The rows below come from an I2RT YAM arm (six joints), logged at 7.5 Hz.
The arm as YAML. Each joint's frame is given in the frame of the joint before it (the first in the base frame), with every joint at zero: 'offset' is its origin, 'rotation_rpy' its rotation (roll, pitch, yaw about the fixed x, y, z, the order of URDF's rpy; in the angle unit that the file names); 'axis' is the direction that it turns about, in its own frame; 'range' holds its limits. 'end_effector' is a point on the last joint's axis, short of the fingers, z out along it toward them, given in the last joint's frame.
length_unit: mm
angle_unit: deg
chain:
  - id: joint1
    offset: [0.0, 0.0, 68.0]
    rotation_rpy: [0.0, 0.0, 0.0]
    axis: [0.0, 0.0, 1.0]
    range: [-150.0, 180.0]
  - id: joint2
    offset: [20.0, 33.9, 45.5]
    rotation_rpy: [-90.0, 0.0, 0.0]
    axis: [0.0, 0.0, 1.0]
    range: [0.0, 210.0]
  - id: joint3
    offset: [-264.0, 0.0, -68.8]
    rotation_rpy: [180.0, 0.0, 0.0]
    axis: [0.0, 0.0, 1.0]
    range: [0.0, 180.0]
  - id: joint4
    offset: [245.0, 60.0, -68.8]
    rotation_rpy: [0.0, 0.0, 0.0]
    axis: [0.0, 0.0, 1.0]
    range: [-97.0, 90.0]
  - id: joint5
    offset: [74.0, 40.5, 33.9]
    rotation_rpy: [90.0, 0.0, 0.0]
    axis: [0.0, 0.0, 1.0]
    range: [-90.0, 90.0]
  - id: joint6
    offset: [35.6, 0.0, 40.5]
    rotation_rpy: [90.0, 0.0, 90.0]
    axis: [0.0, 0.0, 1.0]
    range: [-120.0, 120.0]
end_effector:
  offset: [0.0, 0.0, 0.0]
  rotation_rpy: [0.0, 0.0, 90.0]
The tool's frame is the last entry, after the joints.
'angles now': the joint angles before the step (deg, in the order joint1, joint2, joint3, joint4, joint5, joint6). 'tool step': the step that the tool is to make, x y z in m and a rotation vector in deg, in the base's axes. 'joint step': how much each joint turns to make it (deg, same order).
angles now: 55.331, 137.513, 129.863, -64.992, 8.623, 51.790
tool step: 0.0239, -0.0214, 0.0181, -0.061, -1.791, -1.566
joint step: -3.631, -1.055, 2.074, -1.729, 0.764, -2.450
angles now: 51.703, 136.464, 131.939, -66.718, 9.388, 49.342
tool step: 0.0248, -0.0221, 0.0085, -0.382, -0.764, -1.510
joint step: -3.841, -0.046, 1.792, -1.227, 0.023, -2.508
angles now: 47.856, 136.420, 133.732, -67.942, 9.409, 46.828
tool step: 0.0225, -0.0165, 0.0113, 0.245, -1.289, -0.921
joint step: -3.194, 1.575, 5.227, -2.188, -0.066, -2.429
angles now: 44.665, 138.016, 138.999, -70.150, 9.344, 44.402
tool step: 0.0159, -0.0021, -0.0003, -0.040, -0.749, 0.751
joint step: -1.446, 4.369, 7.825, -2.580, -0.286, -2.276
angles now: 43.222, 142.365, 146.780, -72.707, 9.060, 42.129
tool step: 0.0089, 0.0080, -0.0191, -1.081, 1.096, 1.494
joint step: -0.065, 6.128, 7.348, -2.532, -0.524, -1.486
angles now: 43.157, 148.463, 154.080, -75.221, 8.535, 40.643
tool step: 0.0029, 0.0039, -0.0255, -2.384, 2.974, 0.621
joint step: 0.063, 4.040, 2.363, -2.059, -0.459, -0.439
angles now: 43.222, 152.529, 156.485, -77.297, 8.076, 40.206
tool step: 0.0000, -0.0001, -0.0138, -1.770, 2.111, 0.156
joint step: -0.021, 1.430, -0.120, -1.182, -0.197, -0.131
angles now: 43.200, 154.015, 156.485, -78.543, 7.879, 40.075
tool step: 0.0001, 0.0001, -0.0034, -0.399, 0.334, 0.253
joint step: 0.001, 0.149, -0.458, 0.126, 0.001, -0.262
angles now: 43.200, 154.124, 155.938, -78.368, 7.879, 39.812
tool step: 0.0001, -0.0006, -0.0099, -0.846, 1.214, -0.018
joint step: -0.070, -0.007, -2.188, 0.718, -0.220, -0.004
